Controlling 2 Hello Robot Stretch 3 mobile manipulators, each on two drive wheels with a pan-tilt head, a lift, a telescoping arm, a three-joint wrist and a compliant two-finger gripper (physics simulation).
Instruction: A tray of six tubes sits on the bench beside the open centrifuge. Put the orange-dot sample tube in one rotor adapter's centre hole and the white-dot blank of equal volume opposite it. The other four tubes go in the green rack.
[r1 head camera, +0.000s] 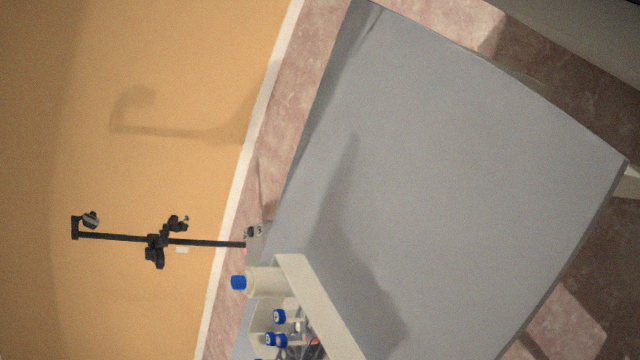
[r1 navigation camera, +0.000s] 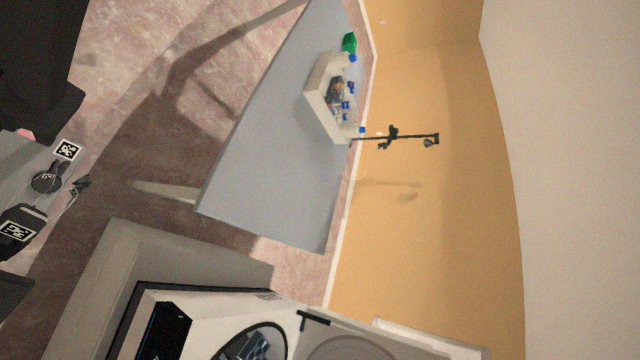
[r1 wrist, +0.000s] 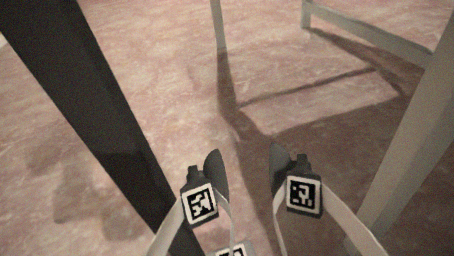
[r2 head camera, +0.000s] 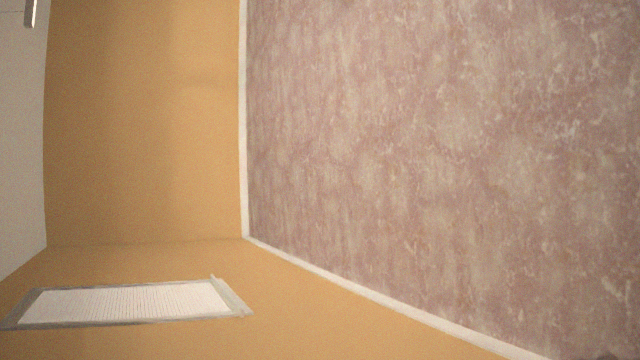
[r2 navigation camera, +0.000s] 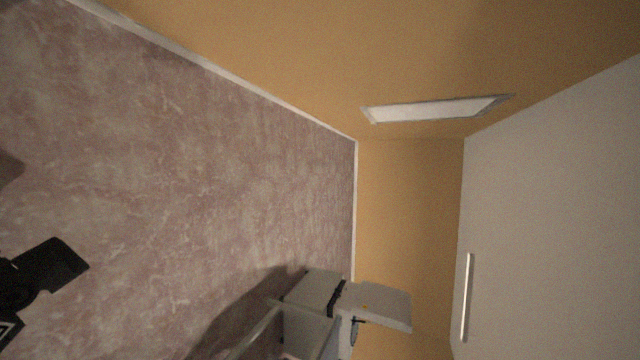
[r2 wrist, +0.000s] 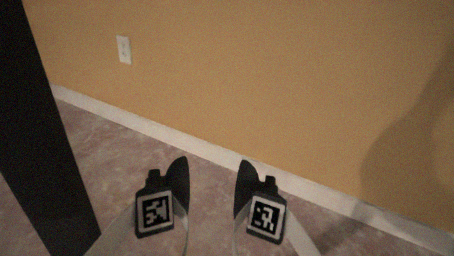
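A beige open box (r1 head camera: 325, 310) (r1 navigation camera: 320, 82) stands on the grey-blue bench (r1 head camera: 450, 175) (r1 navigation camera: 260, 165). Blue-capped tubes (r1 head camera: 279, 316) (r1 navigation camera: 345, 105) show in it; their dots cannot be read. A green object (r1 navigation camera: 349, 43), perhaps the rack, is at the box's far end. The open centrifuge (r1 navigation camera: 225, 305) is cut off at the bottom of r1's navigation view, with part of a blue rotor adapter (r1 navigation camera: 255, 345) inside. It also shows from behind by its lid (r2 navigation camera: 375, 300). My r1 gripper (r1 wrist: 247, 170) is open and empty over the floor. My r2 gripper (r2 wrist: 211, 185) is open and empty near a wall.
A white bottle (r1 head camera: 270, 281) with a blue cap is at the box's near end. A thin black stand (r1 head camera: 200, 242) (r1 navigation camera: 415, 135) rises behind the bench. A pale support (r1 wrist: 420, 115) is right of r1's gripper. A wall socket (r2 wrist: 123, 49) is on the orange wall.
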